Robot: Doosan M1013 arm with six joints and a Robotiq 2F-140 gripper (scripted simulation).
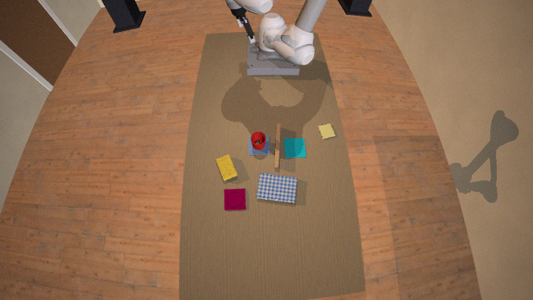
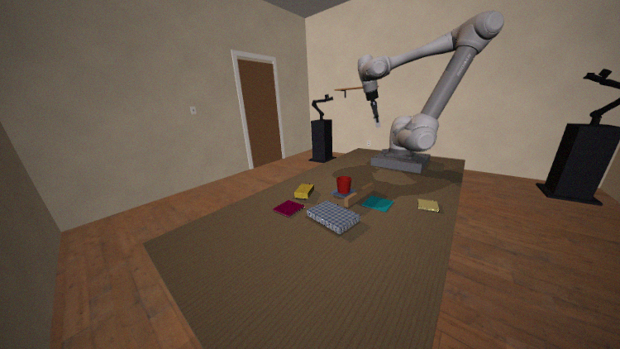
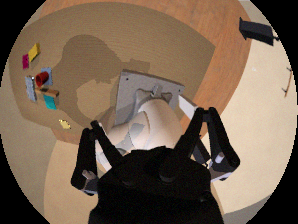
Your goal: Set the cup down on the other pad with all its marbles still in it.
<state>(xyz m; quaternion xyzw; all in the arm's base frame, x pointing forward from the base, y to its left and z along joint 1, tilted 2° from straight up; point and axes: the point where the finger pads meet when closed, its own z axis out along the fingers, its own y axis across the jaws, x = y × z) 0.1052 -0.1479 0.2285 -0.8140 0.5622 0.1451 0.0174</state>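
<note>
My gripper is now 550 mm short of the red cup, 260 mm above it and 20 mm to the right of it. From my hand the other things lie so: teal pad: 580 mm ahead, 290 mm below, 200 mm to the left; flat yellow square: 500 mm ahead, 390 mm to the left, 280 mm below; wooden rail: 570 mm ahead, 270 mm below, 110 mm to the left.
</note>
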